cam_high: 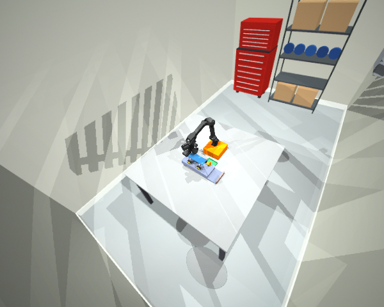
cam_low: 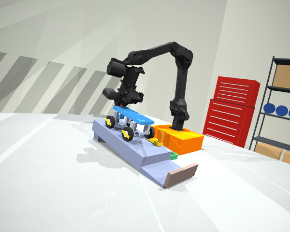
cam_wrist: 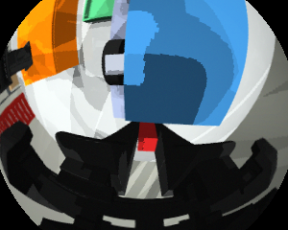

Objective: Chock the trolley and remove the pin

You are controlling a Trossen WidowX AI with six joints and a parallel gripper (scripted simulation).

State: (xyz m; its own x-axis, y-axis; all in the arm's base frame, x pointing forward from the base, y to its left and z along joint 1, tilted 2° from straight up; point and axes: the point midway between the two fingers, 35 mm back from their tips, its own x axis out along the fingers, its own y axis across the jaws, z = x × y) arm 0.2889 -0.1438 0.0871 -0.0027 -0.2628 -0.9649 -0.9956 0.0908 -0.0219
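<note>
Right now my gripper tip is 22 cm to the right of the yellow chock, 5 cm above it and 1 cm past it. Also, from my gripper tip: grey-blue ramp 12 cm to the left, 8 cm below, 3 cm ahead; stop pin right at my gripper tip; trolley 12 cm to the left, 3 cm ahead, 2 cm below.
</note>
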